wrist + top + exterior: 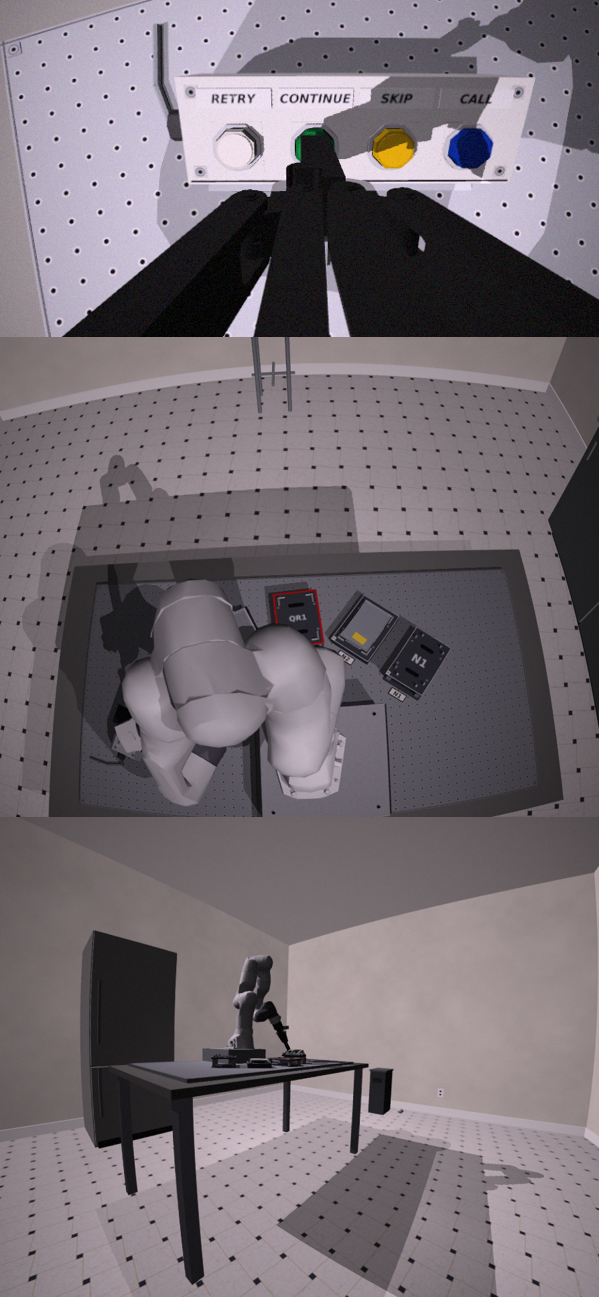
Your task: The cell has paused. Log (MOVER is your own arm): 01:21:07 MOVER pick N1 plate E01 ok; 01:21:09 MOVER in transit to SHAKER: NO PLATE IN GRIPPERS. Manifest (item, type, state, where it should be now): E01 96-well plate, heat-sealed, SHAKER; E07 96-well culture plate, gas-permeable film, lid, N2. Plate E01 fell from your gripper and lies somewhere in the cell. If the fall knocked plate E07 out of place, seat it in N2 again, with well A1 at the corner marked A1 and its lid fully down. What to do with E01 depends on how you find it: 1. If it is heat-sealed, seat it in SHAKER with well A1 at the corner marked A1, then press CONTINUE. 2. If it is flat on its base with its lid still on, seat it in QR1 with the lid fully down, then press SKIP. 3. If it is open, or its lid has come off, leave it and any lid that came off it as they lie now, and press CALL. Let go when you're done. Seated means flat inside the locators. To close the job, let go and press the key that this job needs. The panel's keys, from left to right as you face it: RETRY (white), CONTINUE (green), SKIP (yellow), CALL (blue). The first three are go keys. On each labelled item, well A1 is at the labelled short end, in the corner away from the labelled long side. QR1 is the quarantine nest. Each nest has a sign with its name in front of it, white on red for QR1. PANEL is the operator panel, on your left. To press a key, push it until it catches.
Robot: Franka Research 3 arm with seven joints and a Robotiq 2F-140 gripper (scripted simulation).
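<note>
Right now my hand is 4 cm above the green continue key, 2 cm to the right of it and 1 cm short of it. The rest, counted from my hand: blue key: 10 cm ahead, 4 cm below, 1 cm to the right; then plate E01: 29 cm ahead, 27 cm to the right, 5 cm below; then yellow key: 6 cm ahead, 4 cm below, 1 cm to the left.
</note>
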